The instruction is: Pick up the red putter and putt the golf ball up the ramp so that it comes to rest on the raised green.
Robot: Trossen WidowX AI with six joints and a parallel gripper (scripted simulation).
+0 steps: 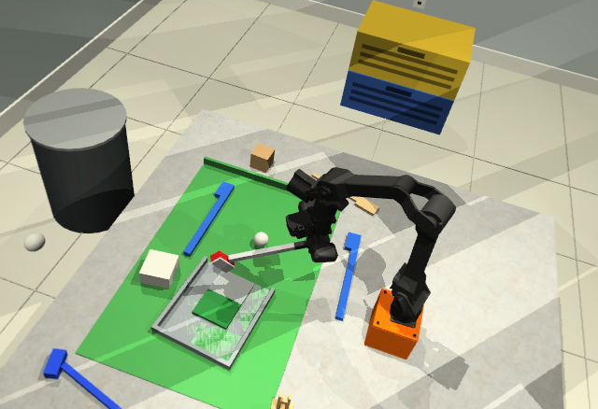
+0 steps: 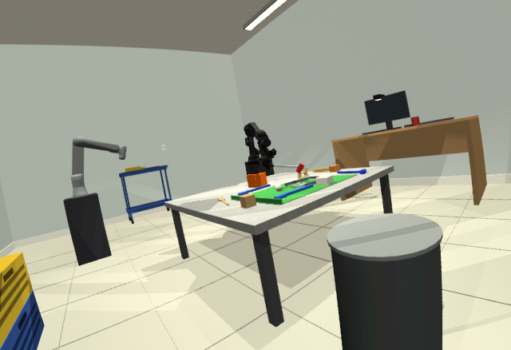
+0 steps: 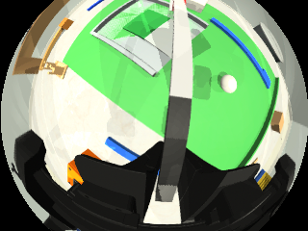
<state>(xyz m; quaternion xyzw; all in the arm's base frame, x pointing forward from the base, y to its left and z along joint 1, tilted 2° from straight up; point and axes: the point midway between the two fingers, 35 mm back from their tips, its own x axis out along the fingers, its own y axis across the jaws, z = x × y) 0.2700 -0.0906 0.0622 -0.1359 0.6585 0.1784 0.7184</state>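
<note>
Right now the red putter is 10 cm ahead of my gripper tip, 5 cm to the left of it and 1 cm above it. From my gripper tip the other things lie so: white golf ball (15 cm ahead, 8 cm to the right, 11 cm below); then green mat (21 cm ahead, 3 cm to the left, 13 cm below); then white block (37 cm ahead, 11 cm to the left, 11 cm below).
</note>
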